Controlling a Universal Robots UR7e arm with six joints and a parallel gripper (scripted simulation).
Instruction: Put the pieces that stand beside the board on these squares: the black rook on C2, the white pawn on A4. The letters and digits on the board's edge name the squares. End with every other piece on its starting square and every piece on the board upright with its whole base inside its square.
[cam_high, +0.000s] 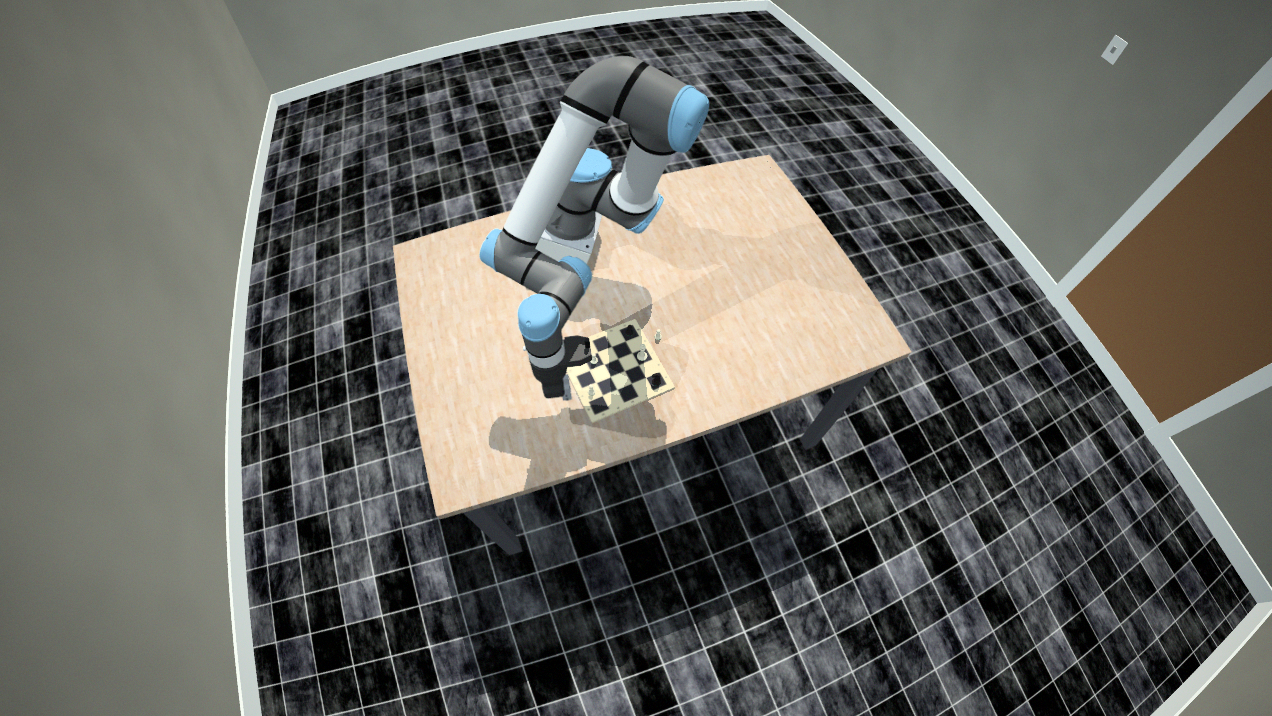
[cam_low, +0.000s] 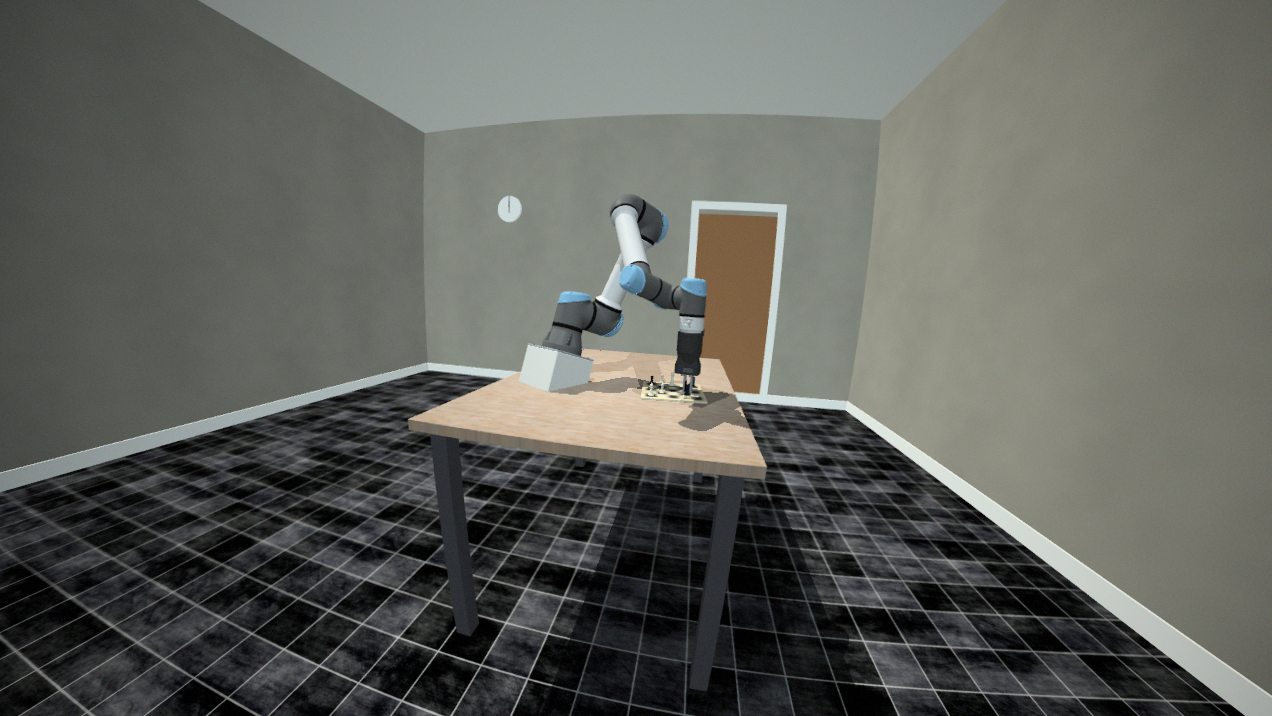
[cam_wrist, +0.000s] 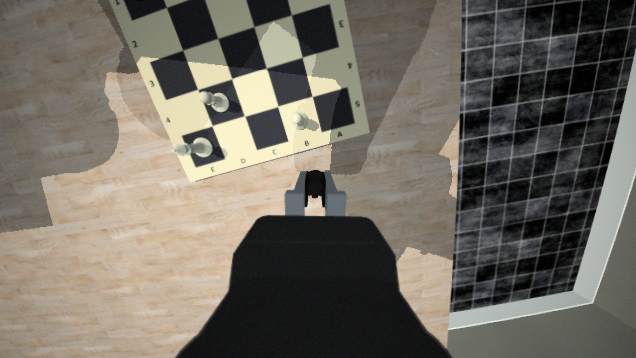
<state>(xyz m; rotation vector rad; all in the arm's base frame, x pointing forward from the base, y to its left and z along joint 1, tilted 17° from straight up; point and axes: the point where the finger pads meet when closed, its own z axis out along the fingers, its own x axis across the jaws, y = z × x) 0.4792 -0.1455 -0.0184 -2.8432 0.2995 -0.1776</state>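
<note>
My hand is 5 cm past the chessboard, 13 cm to the right of it and 6 cm above it. Also, from my hand: black rook 1 cm below.
</note>
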